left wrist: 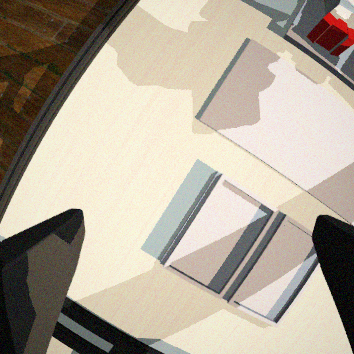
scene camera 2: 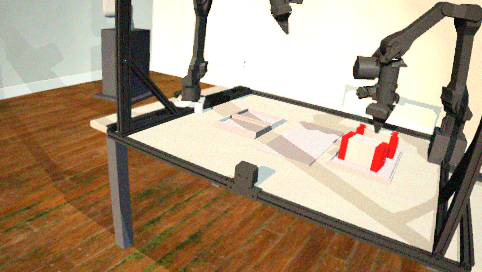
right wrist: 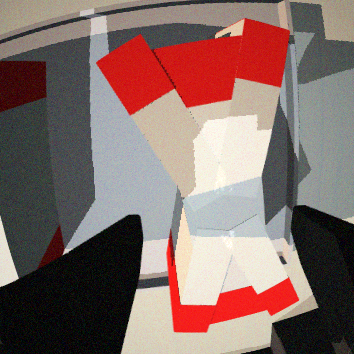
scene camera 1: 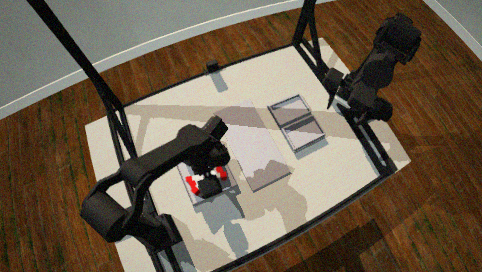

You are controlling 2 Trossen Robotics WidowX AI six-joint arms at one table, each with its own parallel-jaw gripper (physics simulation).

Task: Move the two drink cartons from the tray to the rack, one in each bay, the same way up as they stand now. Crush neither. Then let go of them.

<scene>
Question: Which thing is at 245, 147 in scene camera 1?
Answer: A flat pale mat.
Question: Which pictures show my right gripper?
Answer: Scene camera 2, the right wrist view and scene camera 1 only.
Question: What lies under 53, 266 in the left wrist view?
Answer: My left gripper.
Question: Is my left gripper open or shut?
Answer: Open.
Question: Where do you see a grey tray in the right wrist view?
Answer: At 103, 168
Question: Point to a grey tray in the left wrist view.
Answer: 301, 25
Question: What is my left gripper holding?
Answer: Nothing.
</scene>
